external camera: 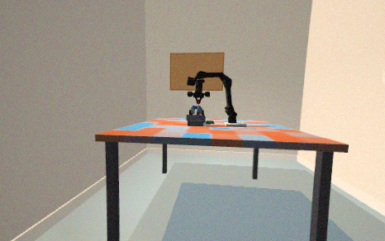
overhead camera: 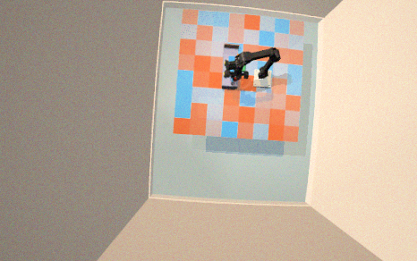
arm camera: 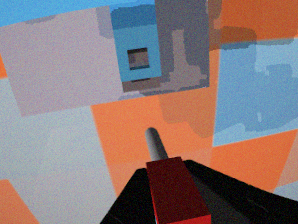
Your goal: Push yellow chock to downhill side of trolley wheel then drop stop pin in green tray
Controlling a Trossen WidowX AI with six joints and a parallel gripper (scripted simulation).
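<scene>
The green tray is 140 mm behind my gripper tip, 220 mm to the right of it and 190 mm below it. Round my gripper tip: blue trolley: 150 mm to the right, 70 mm below; then grey ramp: 150 mm to the right, 130 mm below; then red-headed stop pin: right at my gripper tip.
</scene>
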